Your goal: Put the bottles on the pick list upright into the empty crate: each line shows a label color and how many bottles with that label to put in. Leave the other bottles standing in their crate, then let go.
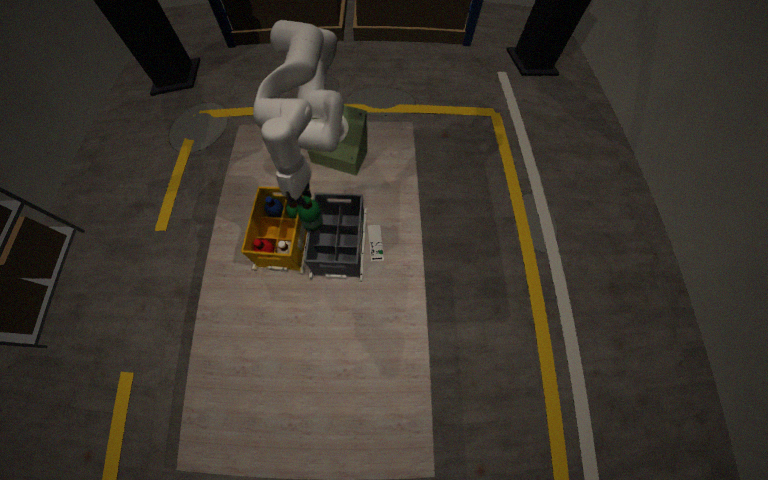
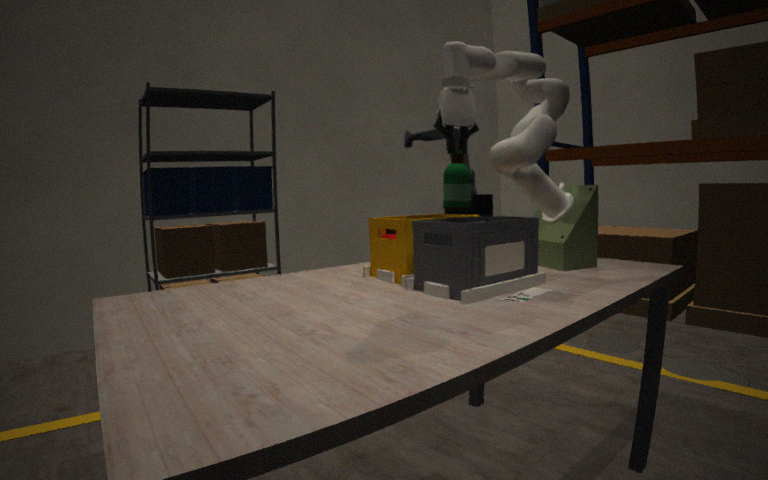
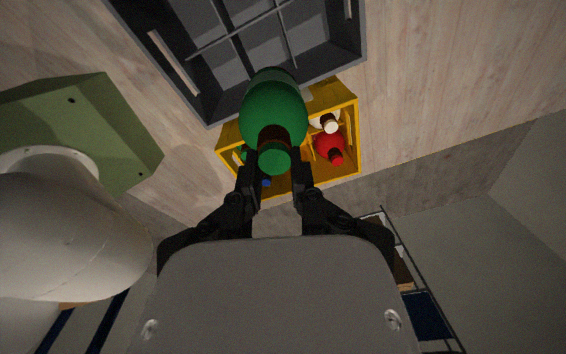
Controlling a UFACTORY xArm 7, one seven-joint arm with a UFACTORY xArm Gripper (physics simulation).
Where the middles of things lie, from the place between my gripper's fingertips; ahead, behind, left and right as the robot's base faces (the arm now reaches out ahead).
I see my gripper 26 cm above the red bottle (image 3: 330, 146), 22 cm to the left of it and 3 cm short of it.
